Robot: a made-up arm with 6 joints. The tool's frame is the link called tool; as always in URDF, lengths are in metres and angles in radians. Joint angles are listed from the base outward.
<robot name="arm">
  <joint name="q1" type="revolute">
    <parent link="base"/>
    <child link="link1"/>
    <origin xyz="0 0 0.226" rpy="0 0 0"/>
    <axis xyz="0 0 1"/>
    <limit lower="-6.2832" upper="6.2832"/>
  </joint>
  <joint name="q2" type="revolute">
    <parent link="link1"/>
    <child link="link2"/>
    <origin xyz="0 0.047 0" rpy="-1.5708 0 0"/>
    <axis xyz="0 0 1"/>
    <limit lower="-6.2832" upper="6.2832"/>
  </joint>
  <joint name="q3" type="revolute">
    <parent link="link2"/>
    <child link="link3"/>
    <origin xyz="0 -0.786 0" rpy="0 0 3.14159"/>
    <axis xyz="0 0 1"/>
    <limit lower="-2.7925" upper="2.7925"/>
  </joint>
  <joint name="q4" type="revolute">
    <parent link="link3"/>
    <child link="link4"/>
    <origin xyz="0 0.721 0" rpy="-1.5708 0 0"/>
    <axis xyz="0 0 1"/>
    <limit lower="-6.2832" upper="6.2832"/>
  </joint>
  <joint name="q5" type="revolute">
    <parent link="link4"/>
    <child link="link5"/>
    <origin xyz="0 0 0" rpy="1.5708 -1.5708 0"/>
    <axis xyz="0 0 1"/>
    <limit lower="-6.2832" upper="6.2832"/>
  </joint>
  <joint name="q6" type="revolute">
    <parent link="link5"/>
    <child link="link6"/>
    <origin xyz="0.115 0 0" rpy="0 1.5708 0"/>
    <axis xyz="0 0 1"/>
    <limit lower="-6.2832" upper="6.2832"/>
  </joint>
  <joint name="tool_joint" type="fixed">
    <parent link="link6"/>
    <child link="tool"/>
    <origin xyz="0 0 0" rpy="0 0 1.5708"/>
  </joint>
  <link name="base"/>
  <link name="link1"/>
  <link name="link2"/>
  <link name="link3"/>
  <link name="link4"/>
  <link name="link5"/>
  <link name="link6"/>
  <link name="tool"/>
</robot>
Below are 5 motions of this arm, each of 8 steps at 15 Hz.
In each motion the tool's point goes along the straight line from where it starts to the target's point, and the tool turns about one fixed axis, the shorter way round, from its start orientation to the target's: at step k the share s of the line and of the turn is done. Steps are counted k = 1, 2, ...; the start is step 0. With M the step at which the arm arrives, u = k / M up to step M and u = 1 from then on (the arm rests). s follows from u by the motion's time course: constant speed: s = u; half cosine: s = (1 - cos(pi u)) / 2; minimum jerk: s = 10 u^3 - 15 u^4 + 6 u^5.
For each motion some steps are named. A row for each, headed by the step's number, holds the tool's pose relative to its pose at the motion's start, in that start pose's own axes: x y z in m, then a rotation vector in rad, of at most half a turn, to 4 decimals.
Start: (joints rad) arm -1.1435 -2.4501 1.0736 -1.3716 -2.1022 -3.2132
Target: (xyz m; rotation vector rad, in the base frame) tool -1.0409 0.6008 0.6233 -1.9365 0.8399 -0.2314
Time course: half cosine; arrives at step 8
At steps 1, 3, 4, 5, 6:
1: 0.0214 -0.0262 -0.0330 -0.0129 -0.0353 -0.0079
3: 0.1733 -0.2124 -0.2676 -0.1046 -0.2863 -0.0643
4: 0.2808 -0.3441 -0.4334 -0.1695 -0.4637 -0.1041
5: 0.3882 -0.4758 -0.5993 -0.2344 -0.6412 -0.1440
6: 0.4793 -0.5875 -0.7399 -0.2894 -0.7916 -0.1778

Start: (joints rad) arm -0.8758 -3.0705 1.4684 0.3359 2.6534 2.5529
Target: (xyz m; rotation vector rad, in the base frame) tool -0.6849 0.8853 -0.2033 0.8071 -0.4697 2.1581
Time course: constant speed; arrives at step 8
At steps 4, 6, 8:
4: 0.1610 0.1878 -0.1179 -0.1665 0.1101 0.4515
6: 0.2415 0.2817 -0.1768 -0.2498 0.1652 0.6772
8: 0.3220 0.3756 -0.2358 -0.3331 0.2202 0.9029

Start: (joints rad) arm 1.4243 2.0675 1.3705 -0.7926 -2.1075 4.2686
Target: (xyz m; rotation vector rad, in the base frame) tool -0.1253 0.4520 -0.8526 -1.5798 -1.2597 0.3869
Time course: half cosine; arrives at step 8
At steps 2, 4, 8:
2: -0.0213 -0.0003 -0.0102 -0.0846 -0.0920 -0.0238
4: -0.0728 -0.0010 -0.0347 -0.2889 -0.3141 -0.0812
8: -0.1457 -0.0020 -0.0695 -0.5778 -0.6282 -0.1623

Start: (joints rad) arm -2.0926 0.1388 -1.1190 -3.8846 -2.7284 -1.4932
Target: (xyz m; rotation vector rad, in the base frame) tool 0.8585 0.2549 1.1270 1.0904 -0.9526 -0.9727
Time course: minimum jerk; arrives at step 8
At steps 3, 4, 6, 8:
3: 0.0435 -0.1631 -0.0944 -0.1713 -0.0769 -0.1451
4: 0.0790 -0.2963 -0.1715 -0.3113 -0.1396 -0.2636
6: 0.1416 -0.5313 -0.3076 -0.5581 -0.2504 -0.4725
8: 0.1579 -0.5926 -0.3431 -0.6225 -0.2793 -0.5271

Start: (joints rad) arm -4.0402 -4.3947 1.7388 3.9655 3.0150 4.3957
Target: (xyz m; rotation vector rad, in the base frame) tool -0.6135 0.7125 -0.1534 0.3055 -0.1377 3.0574
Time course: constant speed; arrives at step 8
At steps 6, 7, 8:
6: 0.1348 -0.0169 0.4448 -0.3409 -0.4688 0.3306
7: 0.1573 -0.0197 0.5189 -0.3977 -0.5470 0.3857
8: 0.1797 -0.0225 0.5931 -0.4545 -0.6251 0.4408

